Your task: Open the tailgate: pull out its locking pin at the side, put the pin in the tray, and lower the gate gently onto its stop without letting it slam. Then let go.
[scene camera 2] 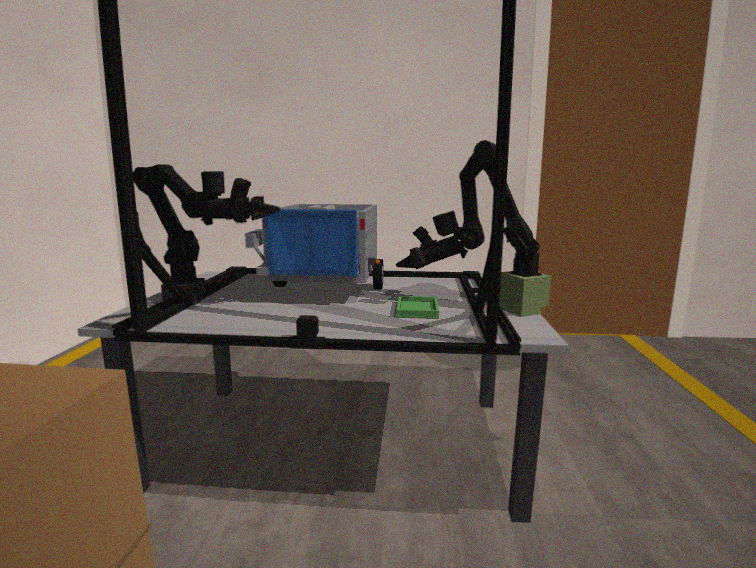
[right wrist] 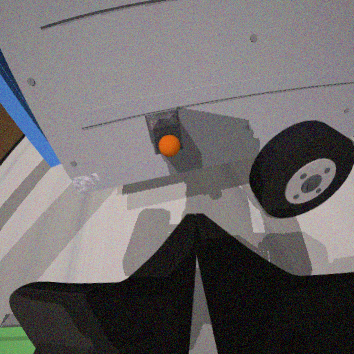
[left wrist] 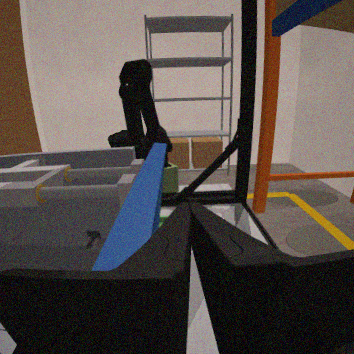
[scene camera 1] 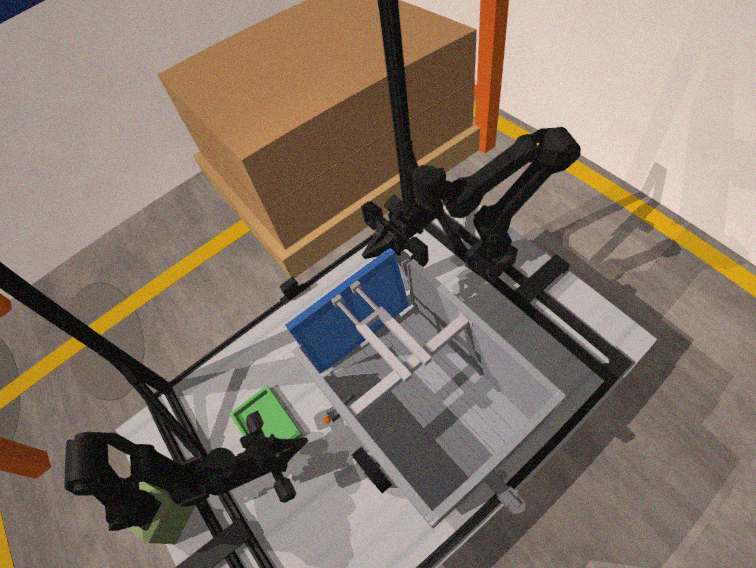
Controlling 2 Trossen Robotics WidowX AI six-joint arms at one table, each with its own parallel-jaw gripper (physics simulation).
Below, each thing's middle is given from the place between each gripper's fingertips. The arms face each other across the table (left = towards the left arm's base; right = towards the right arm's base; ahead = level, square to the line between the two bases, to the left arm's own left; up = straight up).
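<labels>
Grey truck bed [scene camera 1: 442, 401], from my left hand: 150 mm below, 270 mm ahead, 80 mm to the right.
Grey truck bed, from my right hand: 40 mm above, 110 mm ahead, 240 mm to the left.
</labels>
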